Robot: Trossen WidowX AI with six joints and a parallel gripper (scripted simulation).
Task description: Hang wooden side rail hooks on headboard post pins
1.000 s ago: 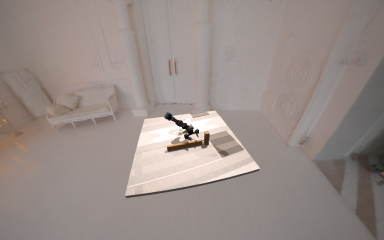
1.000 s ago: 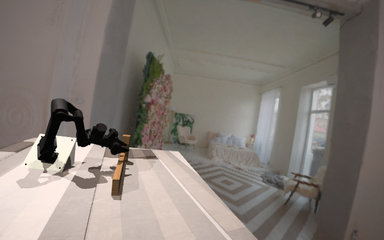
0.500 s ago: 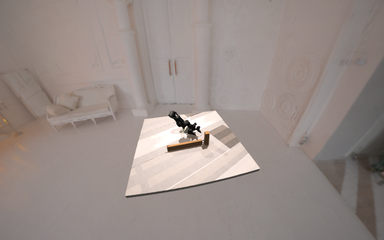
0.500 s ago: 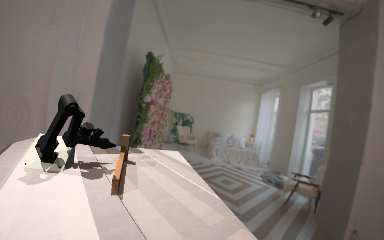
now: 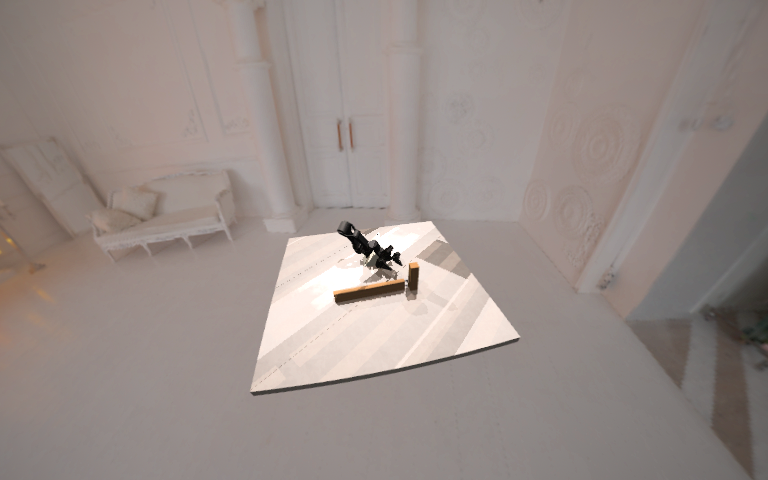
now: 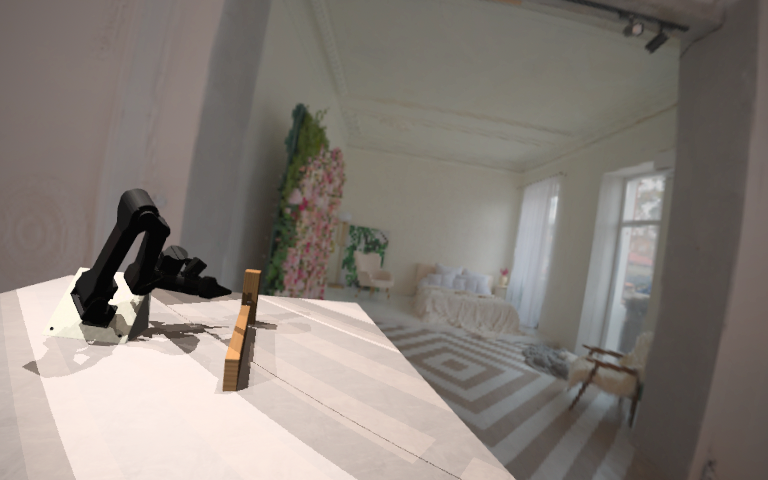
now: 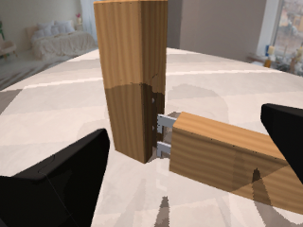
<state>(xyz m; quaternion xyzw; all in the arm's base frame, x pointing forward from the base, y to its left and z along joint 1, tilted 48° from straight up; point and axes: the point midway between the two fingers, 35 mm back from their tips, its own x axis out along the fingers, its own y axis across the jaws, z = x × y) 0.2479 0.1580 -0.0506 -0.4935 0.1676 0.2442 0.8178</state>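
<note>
Now: the wooden headboard post 9 cm to the left of my gripper tip, 6 cm ahead of it and 3 cm below it.
</note>
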